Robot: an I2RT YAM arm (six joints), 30 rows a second.
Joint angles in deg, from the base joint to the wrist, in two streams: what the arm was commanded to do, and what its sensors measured. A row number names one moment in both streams.
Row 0, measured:
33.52, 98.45, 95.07, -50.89, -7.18, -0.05
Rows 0 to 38, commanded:
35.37, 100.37, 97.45, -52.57, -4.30, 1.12
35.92, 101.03, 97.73, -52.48, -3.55, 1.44
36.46, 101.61, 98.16, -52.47, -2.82, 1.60
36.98, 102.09, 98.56, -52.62, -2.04, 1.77
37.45, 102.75, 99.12, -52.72, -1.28, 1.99
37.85, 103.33, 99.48, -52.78, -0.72, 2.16
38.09, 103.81, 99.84, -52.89, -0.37, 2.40
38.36, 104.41, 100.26, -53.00, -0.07, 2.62
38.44, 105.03, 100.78, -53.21, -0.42, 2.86
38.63, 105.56, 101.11, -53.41, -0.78, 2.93
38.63, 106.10, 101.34, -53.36, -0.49, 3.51
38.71, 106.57, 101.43, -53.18, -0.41, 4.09
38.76, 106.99, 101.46, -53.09, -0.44, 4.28
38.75, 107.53, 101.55, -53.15, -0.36, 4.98
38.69, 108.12, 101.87, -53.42, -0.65, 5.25
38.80, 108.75, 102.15, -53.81, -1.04, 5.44
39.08, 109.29, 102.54, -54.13, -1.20, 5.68
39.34, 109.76, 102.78, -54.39, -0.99, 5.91
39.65, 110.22, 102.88, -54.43, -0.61, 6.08
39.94, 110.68, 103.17, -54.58, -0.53, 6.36
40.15, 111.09, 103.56, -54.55, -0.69, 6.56
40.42, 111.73, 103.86, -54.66, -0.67, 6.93
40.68, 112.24, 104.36, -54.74, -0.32, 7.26
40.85, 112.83, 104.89, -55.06, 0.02, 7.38
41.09, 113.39, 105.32, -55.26, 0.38, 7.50
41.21, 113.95, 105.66, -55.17, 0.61, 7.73
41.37, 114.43, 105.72, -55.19, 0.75, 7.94
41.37, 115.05, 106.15, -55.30, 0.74, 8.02
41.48, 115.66, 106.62, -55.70, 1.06, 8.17
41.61, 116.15, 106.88, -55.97, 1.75, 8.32
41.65, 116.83, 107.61, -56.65, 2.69, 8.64
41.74, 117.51, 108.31, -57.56, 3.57, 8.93
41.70, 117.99, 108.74, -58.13, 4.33, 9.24
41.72, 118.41, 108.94, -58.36, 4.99, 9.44
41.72, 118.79, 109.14, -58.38, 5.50, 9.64
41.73, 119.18, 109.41, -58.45, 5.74, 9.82
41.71, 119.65, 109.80, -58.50, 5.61, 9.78
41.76, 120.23, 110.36, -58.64, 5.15, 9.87
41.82, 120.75, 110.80, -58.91, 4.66, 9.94
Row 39, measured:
41.10, 119.07, 108.31, -56.38, 3.57, 8.80
